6 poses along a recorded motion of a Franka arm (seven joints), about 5 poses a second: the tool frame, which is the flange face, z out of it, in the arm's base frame.
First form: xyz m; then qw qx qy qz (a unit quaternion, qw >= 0).
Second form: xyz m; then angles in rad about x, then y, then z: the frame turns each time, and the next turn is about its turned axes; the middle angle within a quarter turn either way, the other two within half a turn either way. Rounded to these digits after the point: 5 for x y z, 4 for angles.
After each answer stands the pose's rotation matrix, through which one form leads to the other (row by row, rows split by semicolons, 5 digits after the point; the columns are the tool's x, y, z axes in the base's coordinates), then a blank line. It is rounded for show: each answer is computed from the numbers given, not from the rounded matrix.
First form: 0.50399, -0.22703, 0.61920, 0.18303, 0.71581, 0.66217, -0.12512
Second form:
0.50399, -0.22703, 0.61920, 2.6987, 0.0633, -1.4787
0.09176 0.99377 0.06327; 0.90217 -0.05607 -0.42773; -0.42151 0.09633 -0.90169

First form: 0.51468, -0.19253, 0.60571, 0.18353, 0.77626, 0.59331, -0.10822
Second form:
0.51468, -0.19253, 0.60571, 2.7149, 0.0498, -1.2944
0.27254 0.96086 0.04977; 0.88141 -0.22859 -0.41335; -0.38580 0.15652 -0.90921

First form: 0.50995, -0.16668, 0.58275, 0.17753, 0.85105, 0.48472, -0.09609
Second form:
0.50995, -0.16668, 0.58275, 2.7351, 0.0086, -1.0337
0.51162 0.85917 0.00855; 0.79093 -0.46705 -0.39533; -0.33566 0.20902 -0.91850

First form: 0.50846, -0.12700, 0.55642, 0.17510, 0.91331, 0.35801, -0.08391
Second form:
0.50846, -0.12700, 0.55642, 2.7517, -0.0279, -0.7527
0.72958 0.68333 -0.02790; 0.62456 -0.68234 -0.37992; -0.27864 0.25976 -0.92460

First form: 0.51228, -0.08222, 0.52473, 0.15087, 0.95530, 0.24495, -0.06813
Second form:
0.51228, -0.08222, 0.52473, 2.8136, -0.0563, -0.5113
0.87072 0.48856 -0.05626; 0.44744 -0.83448 -0.32163; -0.20408 0.25487 -0.94519

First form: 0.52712, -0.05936, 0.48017, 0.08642, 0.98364, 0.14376, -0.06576
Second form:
0.52712, -0.05936, 0.48017, 2.9505, -0.1047, -0.3003
0.95002 0.29418 -0.10452; 0.27145 -0.94373 -0.18892; -0.15421 0.15110 -0.97641

